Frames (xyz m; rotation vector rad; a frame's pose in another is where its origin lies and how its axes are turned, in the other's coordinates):
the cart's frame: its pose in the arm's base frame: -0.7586 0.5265 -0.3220 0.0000 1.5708 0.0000
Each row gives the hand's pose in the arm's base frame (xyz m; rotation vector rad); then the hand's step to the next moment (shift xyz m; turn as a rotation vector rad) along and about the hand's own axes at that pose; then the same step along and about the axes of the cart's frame.
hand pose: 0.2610 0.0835 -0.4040 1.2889 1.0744 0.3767
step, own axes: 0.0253 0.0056 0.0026 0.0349 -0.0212 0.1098
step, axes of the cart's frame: 0.0061 0.0192 0.0165 0.0443 -0.0442 0.0991
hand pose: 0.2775 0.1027 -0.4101 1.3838 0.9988 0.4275
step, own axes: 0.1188 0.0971 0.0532 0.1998 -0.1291 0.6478
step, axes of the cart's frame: -0.0454 0.0779 0.1351 0.2630 -0.2660 0.5800
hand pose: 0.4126 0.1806 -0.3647 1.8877 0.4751 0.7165
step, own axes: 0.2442 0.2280 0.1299 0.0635 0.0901 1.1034
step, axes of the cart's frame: -0.2336 -0.0312 0.2701 0.2379 -0.7478 0.7835
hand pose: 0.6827 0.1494 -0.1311 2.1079 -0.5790 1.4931
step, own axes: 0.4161 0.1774 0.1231 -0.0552 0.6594 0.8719
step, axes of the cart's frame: -0.3857 -0.2402 0.1154 0.2021 -1.0495 0.2362
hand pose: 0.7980 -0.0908 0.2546 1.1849 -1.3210 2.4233
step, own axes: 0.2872 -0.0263 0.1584 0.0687 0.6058 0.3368
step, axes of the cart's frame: -0.2648 -0.1719 -0.0927 0.2445 -0.6391 -0.1302
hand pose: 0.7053 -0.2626 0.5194 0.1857 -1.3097 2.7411
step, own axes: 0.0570 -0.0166 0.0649 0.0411 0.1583 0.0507
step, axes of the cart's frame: -0.0618 -0.0381 -0.0496 0.0836 -0.1371 -0.0594
